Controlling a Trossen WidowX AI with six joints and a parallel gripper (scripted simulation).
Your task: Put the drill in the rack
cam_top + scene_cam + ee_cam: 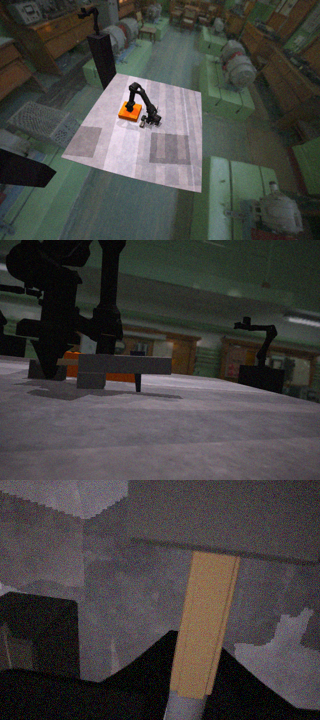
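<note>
The tan drill lies 40 mm to the left of my gripper tip and 40 mm above it. Round my gripper tip: grey rack (70 mm behind, 40 mm to the right, 10 mm above); dark key (170 mm to the left, 40 mm above, 20 mm behind).
</note>
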